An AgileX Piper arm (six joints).
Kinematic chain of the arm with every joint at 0, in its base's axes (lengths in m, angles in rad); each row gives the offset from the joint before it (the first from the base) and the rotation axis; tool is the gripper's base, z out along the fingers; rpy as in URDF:
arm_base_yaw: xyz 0 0 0.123 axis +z
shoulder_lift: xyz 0 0 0 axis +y
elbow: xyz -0.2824 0 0.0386 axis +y
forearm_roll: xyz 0.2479 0 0.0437 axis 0.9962 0 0.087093
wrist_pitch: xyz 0 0 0 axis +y
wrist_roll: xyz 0.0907 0 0.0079 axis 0.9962 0 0.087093
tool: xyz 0 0 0 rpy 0 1.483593 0
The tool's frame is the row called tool.
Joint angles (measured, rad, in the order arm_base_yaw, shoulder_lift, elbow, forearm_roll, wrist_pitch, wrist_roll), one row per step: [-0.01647 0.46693 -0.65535 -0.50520 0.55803 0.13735]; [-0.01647 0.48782 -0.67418 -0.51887 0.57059 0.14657]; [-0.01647 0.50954 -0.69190 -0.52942 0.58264 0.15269]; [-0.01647 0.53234 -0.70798 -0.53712 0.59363 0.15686]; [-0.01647 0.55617 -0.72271 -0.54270 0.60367 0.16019]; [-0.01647 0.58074 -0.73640 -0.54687 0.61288 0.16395]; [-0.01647 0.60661 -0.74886 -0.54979 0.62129 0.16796]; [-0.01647 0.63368 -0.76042 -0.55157 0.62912 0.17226]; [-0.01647 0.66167 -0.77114 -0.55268 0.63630 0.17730]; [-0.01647 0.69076 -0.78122 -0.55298 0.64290 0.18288]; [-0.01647 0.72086 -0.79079 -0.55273 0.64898 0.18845]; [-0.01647 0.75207 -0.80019 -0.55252 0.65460 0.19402]
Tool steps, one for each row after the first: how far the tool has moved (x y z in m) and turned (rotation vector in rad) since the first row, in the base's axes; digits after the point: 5 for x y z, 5 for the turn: [0.00310 -0.00111 0.00355 -0.00265 0.01064 -0.01166]; [0.00659 -0.00208 0.00657 -0.00529 0.02344 -0.02170]; [0.01059 -0.00290 0.00892 -0.00719 0.03849 -0.03011]; [0.01504 -0.00361 0.01066 -0.00804 0.05526 -0.03733]; [0.01985 -0.00423 0.01193 -0.00732 0.07294 -0.04391]; [0.02515 -0.00477 0.01257 -0.00537 0.09235 -0.04987]; [0.03088 -0.00525 0.01267 -0.00225 0.11326 -0.05537]; [0.03694 -0.00568 0.01227 0.00199 0.13514 -0.06066]; [0.04337 -0.00605 0.01138 0.00731 0.15809 -0.06572]; [0.05010 -0.00638 0.01003 0.01296 0.18211 -0.07052]; [0.05714 -0.00670 0.00831 0.01839 0.20701 -0.07525]
